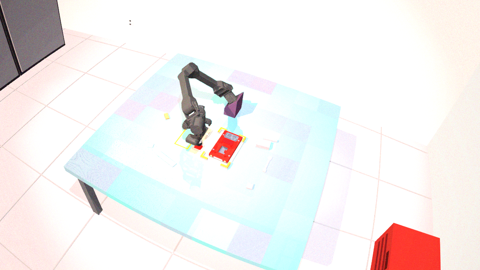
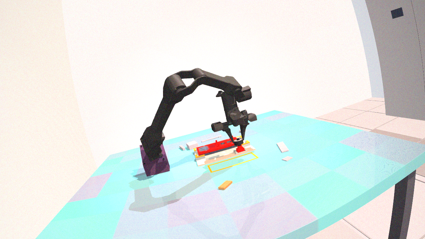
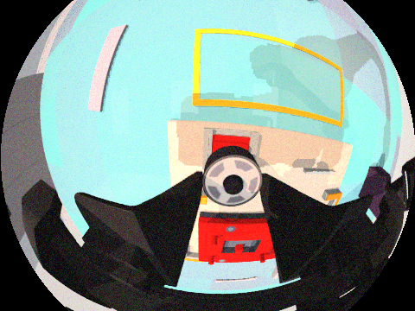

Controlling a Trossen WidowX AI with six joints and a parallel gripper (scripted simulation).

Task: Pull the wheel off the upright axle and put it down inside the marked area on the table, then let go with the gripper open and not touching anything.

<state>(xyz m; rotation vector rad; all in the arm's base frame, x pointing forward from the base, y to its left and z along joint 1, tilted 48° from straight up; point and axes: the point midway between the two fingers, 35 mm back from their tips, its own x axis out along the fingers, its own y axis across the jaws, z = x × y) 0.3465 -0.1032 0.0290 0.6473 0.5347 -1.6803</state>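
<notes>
Now: the beige board 100 mm to the left of my gripper tip, 40 mm below it and 40 mm behind it. From my gripper tip the other things lie so: wheel (right at my gripper tip).
</notes>
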